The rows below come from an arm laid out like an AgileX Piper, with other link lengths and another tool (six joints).
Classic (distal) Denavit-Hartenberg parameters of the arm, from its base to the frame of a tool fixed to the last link. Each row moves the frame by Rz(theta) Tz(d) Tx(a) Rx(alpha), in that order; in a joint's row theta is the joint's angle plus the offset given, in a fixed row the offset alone. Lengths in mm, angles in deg.
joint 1: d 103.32; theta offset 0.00; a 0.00; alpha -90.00
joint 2: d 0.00; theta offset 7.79; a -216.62; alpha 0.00
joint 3: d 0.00; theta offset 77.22; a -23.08; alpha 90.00
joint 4: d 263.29; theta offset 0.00; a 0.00; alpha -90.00
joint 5: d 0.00; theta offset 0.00; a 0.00; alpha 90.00
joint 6: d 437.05; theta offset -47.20; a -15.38; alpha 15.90
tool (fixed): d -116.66; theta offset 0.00; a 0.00; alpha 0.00
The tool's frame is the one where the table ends.
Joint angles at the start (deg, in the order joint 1, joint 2, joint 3, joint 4, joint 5, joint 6):
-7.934 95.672 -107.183 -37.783 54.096 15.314
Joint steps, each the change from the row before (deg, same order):
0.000 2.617 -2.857 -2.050 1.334 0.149
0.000 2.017 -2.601 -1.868 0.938 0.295
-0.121 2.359 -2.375 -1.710 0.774 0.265
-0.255 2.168 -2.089 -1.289 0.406 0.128
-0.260 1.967 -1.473 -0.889 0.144 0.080
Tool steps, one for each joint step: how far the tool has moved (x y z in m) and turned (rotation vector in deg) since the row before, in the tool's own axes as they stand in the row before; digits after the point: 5 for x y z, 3 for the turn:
0.00581 -0.00293 0.00943 0.892 1.581 -1.397
0.00364 -0.00660 0.00742 1.240 1.173 -0.788
0.00428 -0.00161 0.00911 0.856 1.279 -1.001
0.00320 -0.00060 0.00880 0.713 0.985 -0.808
0.00227 0.00345 0.00802 0.274 0.748 -0.821

